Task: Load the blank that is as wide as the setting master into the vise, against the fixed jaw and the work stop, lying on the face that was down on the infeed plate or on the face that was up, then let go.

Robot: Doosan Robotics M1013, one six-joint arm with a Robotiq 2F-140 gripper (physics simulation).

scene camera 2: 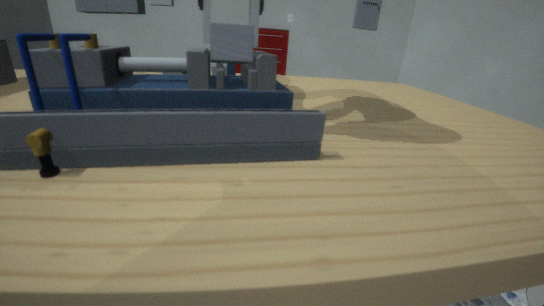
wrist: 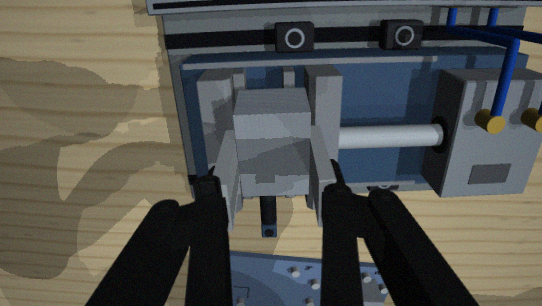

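A grey blank is held level above the vise. In the scene view its lower edge overlaps the jaw tops. My gripper is shut on it, with one pad on each side. The fixed jaw and the moving jaw stand either side of the blank in these views. Two narrow upright pieces stand between the jaws. A black bar with a blue end shows below the blank; I cannot tell whether it is the work stop. The setting master cannot be made out.
The vise's blue base carries a grey cylinder block with blue hoses. A long grey rail runs beside the vise. A blue plate with pins lies at the wrist view's lower edge.
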